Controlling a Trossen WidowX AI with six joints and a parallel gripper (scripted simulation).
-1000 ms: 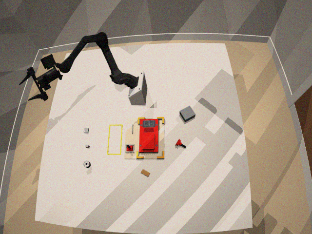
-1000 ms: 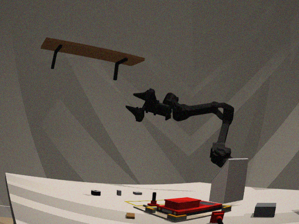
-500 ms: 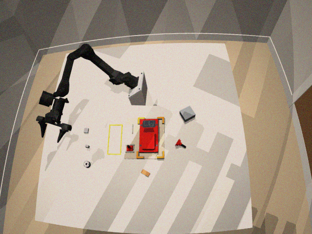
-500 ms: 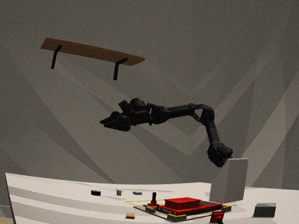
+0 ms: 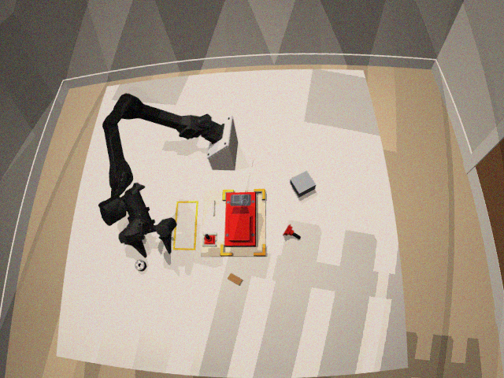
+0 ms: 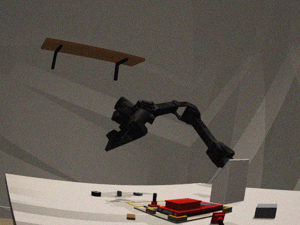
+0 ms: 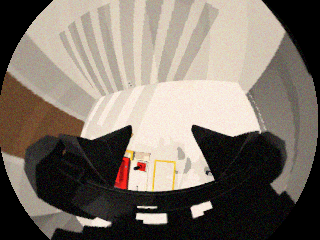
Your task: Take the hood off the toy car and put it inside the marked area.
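The red hood is 210 mm to the left of my gripper tip, 170 mm below it and 160 mm behind it. Also, from my gripper tip: orange chip 210 mm to the left, 200 mm below, 10 mm ahead; then black ring 200 mm below, 140 mm to the right, 10 mm ahead.
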